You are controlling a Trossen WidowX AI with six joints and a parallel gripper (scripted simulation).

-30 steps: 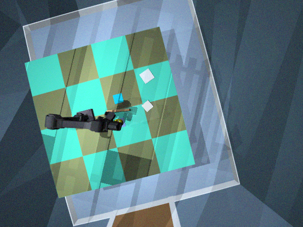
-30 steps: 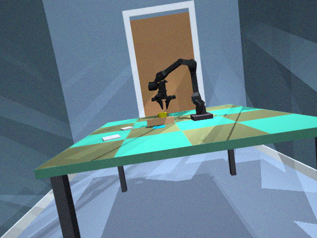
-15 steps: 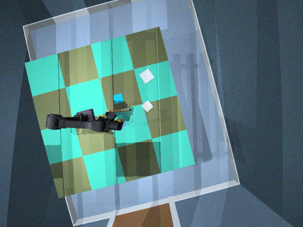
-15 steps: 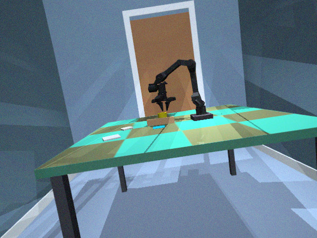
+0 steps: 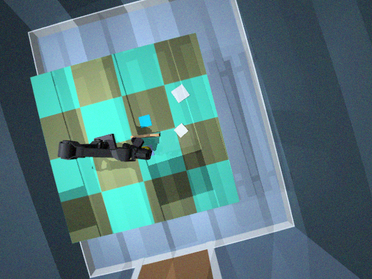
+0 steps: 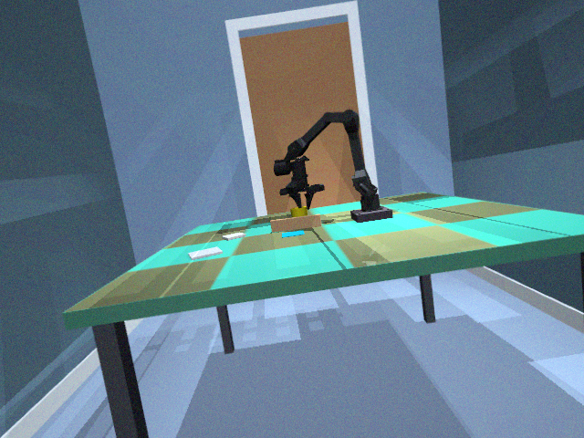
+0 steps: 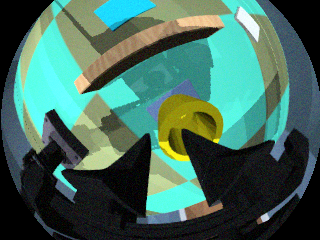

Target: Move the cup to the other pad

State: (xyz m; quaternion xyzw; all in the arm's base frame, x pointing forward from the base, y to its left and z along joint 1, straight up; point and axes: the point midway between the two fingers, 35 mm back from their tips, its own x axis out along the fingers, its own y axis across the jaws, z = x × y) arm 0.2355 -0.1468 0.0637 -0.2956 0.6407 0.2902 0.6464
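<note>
My gripper tip is now 20 mm short of the yellow cup, 20 mm to the left of it and 30 mm above it. From my gripper tip the other things lie so: lilac pad (20 mm ahead, 20 mm to the right, 70 mm below); then low wooden wall (60 mm ahead, 80 mm to the left, 50 mm below).
</note>
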